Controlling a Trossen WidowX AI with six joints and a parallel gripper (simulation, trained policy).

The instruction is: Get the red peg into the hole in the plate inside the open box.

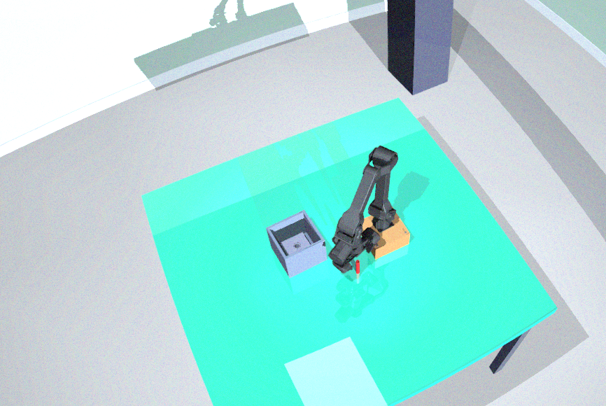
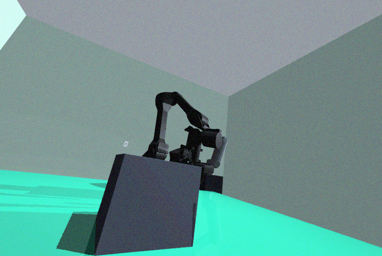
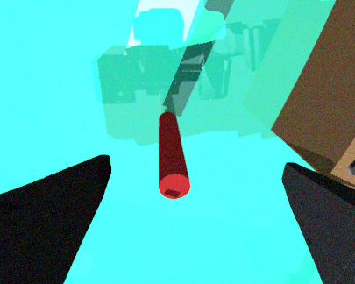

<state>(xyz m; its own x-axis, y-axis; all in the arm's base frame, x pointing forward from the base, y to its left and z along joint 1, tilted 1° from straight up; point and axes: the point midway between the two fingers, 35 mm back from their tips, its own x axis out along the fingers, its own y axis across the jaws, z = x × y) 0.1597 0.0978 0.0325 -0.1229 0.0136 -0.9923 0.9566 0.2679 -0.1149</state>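
Right now my gripper tip is 1 cm short of the red peg and 3 cm above it.
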